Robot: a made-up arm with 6 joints. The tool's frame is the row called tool. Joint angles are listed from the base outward. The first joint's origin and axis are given. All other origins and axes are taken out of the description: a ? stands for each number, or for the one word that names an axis. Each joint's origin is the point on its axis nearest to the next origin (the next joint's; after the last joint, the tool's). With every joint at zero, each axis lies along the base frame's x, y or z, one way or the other. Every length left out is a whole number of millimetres.
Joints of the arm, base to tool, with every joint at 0 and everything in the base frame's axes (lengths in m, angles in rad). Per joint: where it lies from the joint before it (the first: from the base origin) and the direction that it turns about. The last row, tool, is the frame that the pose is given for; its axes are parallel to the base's.
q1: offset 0 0 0.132 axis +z
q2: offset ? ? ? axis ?
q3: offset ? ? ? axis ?
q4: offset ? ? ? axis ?
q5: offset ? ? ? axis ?
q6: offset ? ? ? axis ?
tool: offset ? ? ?
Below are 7 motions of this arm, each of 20 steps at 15 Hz.
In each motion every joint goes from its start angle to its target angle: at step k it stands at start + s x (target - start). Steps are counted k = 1, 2, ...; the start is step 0. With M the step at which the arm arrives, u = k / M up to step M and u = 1 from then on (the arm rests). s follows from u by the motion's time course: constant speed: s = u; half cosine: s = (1 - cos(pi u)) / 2; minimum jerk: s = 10 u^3 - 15 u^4 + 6 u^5.
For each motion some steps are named. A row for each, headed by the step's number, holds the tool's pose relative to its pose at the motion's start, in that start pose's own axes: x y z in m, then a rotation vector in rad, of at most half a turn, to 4 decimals.
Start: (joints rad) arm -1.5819 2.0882 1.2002 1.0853 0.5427 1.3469
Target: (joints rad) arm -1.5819 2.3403 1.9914 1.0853 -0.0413 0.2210
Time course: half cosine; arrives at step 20
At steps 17, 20:
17: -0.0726 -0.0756 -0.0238 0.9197 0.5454 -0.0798
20: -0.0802 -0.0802 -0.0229 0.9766 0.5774 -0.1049

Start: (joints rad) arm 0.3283 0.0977 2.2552 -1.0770 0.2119 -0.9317
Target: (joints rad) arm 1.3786 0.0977 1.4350 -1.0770 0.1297 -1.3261
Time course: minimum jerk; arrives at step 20
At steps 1, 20:
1: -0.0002 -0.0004 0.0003 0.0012 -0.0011 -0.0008
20: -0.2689 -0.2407 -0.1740 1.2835 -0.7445 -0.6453

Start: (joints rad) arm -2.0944 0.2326 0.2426 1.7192 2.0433 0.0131
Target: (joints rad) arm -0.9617 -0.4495 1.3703 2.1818 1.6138 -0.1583
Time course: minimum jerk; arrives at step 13
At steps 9, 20:
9: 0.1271 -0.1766 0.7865 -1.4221 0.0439 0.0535
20: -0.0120 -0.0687 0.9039 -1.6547 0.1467 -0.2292

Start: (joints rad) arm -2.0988 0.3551 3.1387 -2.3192 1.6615 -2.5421
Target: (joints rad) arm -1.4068 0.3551 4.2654 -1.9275 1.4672 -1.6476
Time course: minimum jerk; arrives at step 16
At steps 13, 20:
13: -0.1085 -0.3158 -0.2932 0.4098 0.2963 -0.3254
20: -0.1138 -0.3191 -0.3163 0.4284 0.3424 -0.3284

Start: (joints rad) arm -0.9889 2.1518 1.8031 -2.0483 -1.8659 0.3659
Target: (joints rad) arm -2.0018 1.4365 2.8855 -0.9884 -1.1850 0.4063
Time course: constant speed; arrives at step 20
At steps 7, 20:
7: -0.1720 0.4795 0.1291 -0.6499 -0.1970 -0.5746
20: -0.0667 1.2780 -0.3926 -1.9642 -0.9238 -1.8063

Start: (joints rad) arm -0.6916 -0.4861 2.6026 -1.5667 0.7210 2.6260
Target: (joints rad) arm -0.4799 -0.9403 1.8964 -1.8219 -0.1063 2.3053
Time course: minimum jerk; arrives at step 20
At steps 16, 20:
16: 0.1467 -0.0671 0.0286 0.4828 -0.2515 0.5739
20: 0.1539 -0.0751 0.0293 0.5208 -0.2633 0.6062

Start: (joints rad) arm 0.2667 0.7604 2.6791 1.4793 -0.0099 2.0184
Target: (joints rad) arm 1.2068 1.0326 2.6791 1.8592 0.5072 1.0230
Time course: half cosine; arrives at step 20
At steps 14, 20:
14: -0.0511 -0.1930 -0.0152 1.2455 -0.1202 -0.2608
20: -0.0557 -0.2418 -0.0609 1.5792 -0.1519 -0.3578

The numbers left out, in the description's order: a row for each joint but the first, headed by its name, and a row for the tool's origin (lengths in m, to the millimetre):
q2: xyz 0 0 0, axis +y
q3: xyz 0 0 0.529, axis -y
q4: xyz 0.385 0 0, axis -x
q5: xyz 0 -0.185 0, axis -y
q6: xyz 0 0 0, axis -x
tool: xyz 0 0 0

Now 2 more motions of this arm.
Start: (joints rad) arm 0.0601 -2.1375 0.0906 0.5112 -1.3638 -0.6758
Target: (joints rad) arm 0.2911 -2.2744 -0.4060 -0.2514 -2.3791 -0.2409
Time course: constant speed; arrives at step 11
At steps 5, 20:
5: 0.1508 -0.0558 -0.0573 -0.1985 0.7685 0.0265
20: 0.2926 -0.0959 -0.1930 -0.5717 1.6480 0.3273

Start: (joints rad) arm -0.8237 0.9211 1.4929 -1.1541 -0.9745 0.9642
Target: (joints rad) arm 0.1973 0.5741 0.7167 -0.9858 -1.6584 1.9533
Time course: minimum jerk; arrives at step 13
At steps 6, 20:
6: 0.1926 0.2812 0.0073 -0.3532 0.1644 0.7160
20: 0.2067 0.6942 0.0157 -0.7899 -0.0589 1.7925

